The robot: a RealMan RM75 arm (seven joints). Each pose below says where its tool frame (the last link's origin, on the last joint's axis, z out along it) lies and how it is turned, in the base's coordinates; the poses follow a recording.
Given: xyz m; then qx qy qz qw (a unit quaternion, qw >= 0).
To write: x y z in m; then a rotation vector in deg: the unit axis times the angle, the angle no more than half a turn. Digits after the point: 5 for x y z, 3 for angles.
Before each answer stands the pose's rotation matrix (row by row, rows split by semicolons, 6 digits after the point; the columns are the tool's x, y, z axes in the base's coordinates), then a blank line. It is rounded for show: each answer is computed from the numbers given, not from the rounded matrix.
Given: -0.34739 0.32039 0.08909 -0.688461 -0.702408 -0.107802 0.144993
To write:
-0.009997 0.998422 -0.055254; 0.935900 0.028800 0.351086; 0.352124 -0.048202 -0.934712

-0.34739 0.32039 0.08909 -113.645 -115.947 -17.795
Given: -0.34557 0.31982 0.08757 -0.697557 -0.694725 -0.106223 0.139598
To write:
0.012147 0.998878 -0.045771; 0.939564 0.004261 0.342347; 0.342158 -0.047164 -0.938458

-0.34557 0.31982 0.08757 -115.496 -115.027 -17.588
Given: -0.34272 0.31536 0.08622 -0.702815 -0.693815 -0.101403 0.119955
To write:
0.016676 0.999575 -0.023918; 0.950920 -0.008463 0.309322; 0.308988 -0.027903 -0.950656

-0.34272 0.31536 0.08622 -117.672 -116.165 -16.978
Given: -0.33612 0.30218 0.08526 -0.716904 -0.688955 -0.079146 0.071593
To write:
0.038154 0.999162 0.014831; 0.976497 -0.040431 0.211707; 0.212129 0.006405 -0.977221

-0.33612 0.30218 0.08526 -123.473 -118.659 -13.631
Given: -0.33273 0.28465 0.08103 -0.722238 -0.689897 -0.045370 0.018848
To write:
0.043967 0.998251 0.039530; 0.994830 -0.047373 0.089827; 0.091542 0.035376 -0.995173

-0.33273 0.28465 0.08103 -128.466 -122.713 -8.070
